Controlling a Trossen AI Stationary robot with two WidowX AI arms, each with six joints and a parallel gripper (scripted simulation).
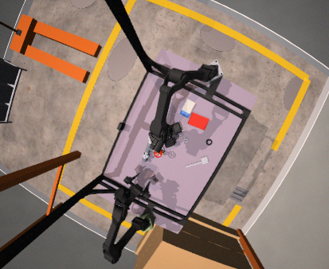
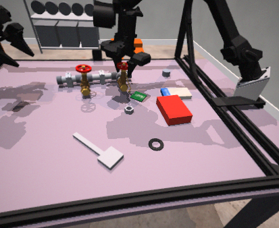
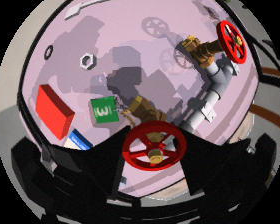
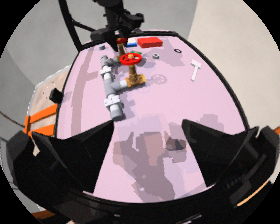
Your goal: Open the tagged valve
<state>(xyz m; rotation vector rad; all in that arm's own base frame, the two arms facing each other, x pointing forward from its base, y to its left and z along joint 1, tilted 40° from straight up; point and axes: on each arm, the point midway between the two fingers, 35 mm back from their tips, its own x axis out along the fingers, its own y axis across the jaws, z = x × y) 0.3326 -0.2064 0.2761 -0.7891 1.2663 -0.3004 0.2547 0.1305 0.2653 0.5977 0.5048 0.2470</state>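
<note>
The green tag lies 10 cm below my left hand, 6 cm ahead of it and 4 cm to the left of it. Also, from my left hand: red block 17 cm ahead, 14 cm to the left, 9 cm below; grey nut 15 cm ahead, 9 cm below, 1 cm to the right; flat grey wrench 30 cm ahead, 12 cm to the right, 10 cm below.
</note>
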